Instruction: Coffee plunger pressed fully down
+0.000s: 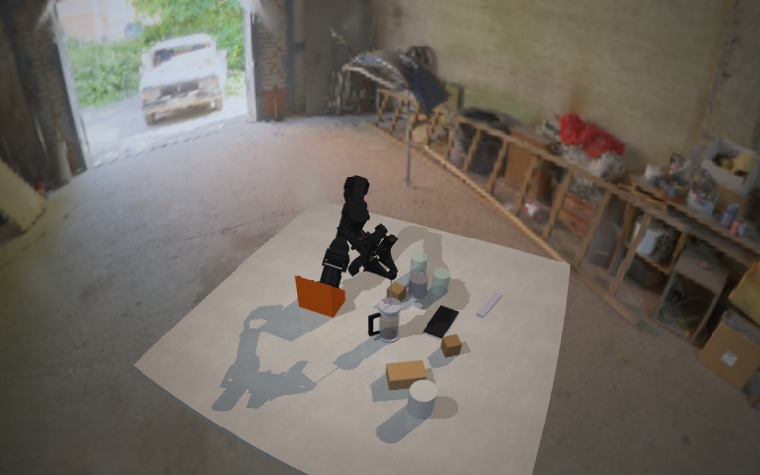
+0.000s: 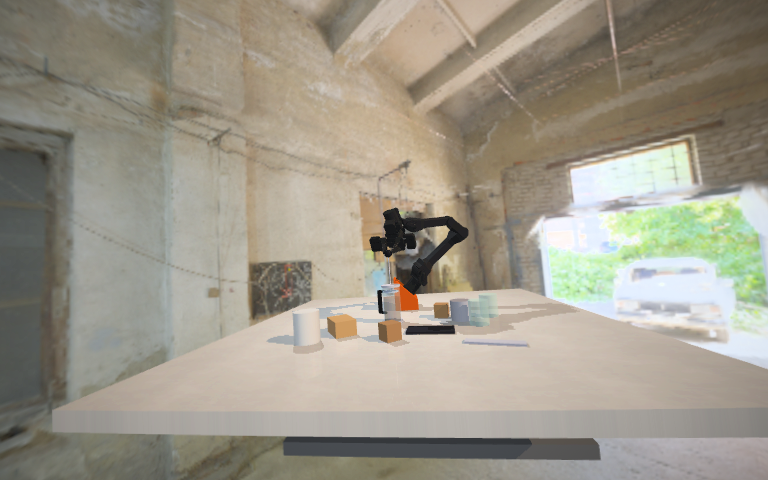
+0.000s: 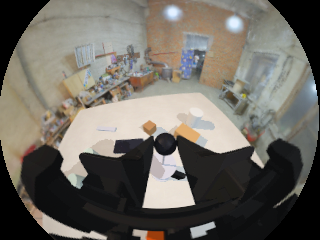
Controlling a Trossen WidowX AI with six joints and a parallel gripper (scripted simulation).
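Right now the glass coffee press is 2 cm behind my gripper tip, 1 cm to the right of it and 13 cm below it. Round my gripper tip: white cylinder 22 cm ahead, 23 cm to the right, 21 cm below; black slab 13 cm ahead, 14 cm to the left, 26 cm below.
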